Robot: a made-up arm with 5 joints. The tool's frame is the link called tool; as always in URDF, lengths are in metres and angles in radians. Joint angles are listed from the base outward.
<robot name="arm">
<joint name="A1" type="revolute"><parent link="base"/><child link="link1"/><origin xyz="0.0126 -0.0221 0.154" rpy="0 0 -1.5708"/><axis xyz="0 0 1"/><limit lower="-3.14" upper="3.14"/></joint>
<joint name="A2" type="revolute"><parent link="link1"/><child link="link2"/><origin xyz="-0.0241 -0.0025 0.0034" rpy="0 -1.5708 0"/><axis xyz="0 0 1"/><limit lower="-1.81" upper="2.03"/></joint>
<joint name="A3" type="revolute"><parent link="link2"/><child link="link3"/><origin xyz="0.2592 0.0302 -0.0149" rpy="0 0 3.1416"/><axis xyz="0 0 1"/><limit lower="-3.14" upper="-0.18"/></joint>
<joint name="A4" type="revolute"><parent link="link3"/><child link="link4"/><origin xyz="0.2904 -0.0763 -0.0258" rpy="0 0 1.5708"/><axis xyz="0 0 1"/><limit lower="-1.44" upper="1.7"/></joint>
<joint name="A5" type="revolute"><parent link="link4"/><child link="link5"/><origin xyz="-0.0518 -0.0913 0.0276" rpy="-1.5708 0 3.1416"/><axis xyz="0 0 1"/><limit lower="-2.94" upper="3.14"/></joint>
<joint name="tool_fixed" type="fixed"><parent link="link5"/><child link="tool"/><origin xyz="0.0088 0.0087 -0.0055" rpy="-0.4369 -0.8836 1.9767"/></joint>
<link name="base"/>
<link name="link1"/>
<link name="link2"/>
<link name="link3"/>
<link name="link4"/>
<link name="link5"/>
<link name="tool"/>
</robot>
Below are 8 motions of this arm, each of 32 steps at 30 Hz.
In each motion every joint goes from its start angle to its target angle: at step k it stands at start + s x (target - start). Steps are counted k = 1, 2, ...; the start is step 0. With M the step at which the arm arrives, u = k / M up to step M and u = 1 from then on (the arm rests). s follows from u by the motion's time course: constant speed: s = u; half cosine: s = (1 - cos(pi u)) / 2; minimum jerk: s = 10 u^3 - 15 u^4 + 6 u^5.
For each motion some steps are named. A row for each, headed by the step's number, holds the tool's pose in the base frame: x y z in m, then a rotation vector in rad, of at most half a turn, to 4 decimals.
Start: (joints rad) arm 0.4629 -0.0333 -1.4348 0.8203 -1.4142
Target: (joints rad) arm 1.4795 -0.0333 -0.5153 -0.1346 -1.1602
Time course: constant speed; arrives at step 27
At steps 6, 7, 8, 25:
6: 0.3260 0.2589 0.3723 2.9752 0.4523 -0.4409
7: 0.3148 0.2700 0.3623 2.9689 0.4987 -0.4416
8: 0.3029 0.2805 0.3523 2.9617 0.5450 -0.4425
25: 0.0554 0.3280 0.1978 2.7161 1.3024 -0.4870

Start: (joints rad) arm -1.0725 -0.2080 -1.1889 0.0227 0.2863
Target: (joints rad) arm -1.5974 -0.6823 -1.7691 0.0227 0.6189
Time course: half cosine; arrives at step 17
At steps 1, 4, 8, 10, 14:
1: 0.1865 -0.3448 0.4855 -0.6795 1.4780 -0.8840
4: 0.1540 -0.3308 0.5331 -0.6529 1.3889 -1.0326
8: 0.0736 -0.2537 0.6438 -0.6244 1.1270 -1.3999
10: 0.0390 -0.1870 0.6925 -0.6391 0.9653 -1.5877
14: 0.0119 -0.0576 0.7430 -0.7133 0.6972 -1.8478

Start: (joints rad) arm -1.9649 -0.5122 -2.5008 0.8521 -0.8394
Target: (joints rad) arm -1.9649 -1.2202 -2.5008 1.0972 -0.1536
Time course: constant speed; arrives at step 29
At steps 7, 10, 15, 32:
7: 0.1011 0.1654 0.7688 0.9027 -1.8989 1.8823
10: 0.1162 0.2039 0.7516 0.9110 -1.8381 1.9836
15: 0.1401 0.2652 0.7167 0.9325 -1.7267 2.1469
32: 0.1964 0.4101 0.5812 1.0460 -1.3521 2.5579

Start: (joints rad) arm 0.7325 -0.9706 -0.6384 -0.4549 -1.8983
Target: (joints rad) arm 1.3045 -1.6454 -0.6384 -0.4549 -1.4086
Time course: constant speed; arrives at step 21
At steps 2, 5, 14, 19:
2: 0.0772 0.0737 0.5157 -2.3304 -0.5540 -1.6674
5: 0.0466 0.0512 0.5258 -2.1588 -0.5806 -1.6286
14: -0.0193 -0.0422 0.5346 -1.6647 -0.6529 -1.4326
19: -0.0345 -0.1044 0.5255 -1.4025 -0.6841 -1.2859

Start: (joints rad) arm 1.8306 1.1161 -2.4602 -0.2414 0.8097
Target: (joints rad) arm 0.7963 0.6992 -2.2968 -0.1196 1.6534
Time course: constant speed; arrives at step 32
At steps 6, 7, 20, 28, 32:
6: -0.0270 0.5959 0.3394 -1.0061 0.0040 1.5857
7: -0.0070 0.5950 0.3448 -0.9784 0.0356 1.5701
20: 0.2343 0.5235 0.4144 -0.5739 0.3448 1.3363
28: 0.3518 0.4319 0.4551 -0.3021 0.4420 1.1730
32: 0.3982 0.3762 0.4749 -0.1650 0.4648 1.0883

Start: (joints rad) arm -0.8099 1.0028 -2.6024 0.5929 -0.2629
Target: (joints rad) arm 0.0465 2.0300 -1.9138 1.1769 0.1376
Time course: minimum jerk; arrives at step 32
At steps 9, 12, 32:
9: 0.5152 -0.4319 0.2239 -1.2805 1.8387 0.0854
12: 0.5509 -0.3659 0.0884 -1.2276 1.9253 0.4699
32: 0.2047 -0.0120 -0.3624 0.5519 -2.0118 -1.6573

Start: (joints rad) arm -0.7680 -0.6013 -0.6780 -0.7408 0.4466
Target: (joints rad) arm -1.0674 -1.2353 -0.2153 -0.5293 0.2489
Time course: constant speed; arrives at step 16
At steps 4, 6, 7, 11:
4: 0.1418 -0.1677 0.4563 -0.8966 0.7828 -1.1077
6: 0.1263 -0.1602 0.4496 -0.9033 0.8194 -1.1472
7: 0.1190 -0.1563 0.4458 -0.9065 0.8379 -1.1668
11: 0.0934 -0.1409 0.4278 -0.9173 0.9140 -1.2432

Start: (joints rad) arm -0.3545 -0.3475 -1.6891 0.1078 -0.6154
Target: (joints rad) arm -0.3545 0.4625 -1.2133 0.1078 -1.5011
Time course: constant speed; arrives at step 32
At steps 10, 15, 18, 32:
10: 0.3701 -0.1412 0.5733 -2.2911 1.0708 -0.7426
15: 0.4234 -0.1591 0.4925 -2.4829 1.1399 -0.5112
18: 0.4479 -0.1672 0.4403 -2.5926 1.1593 -0.3557
32: 0.4829 -0.1757 0.1836 2.9019 -0.9631 -0.4869

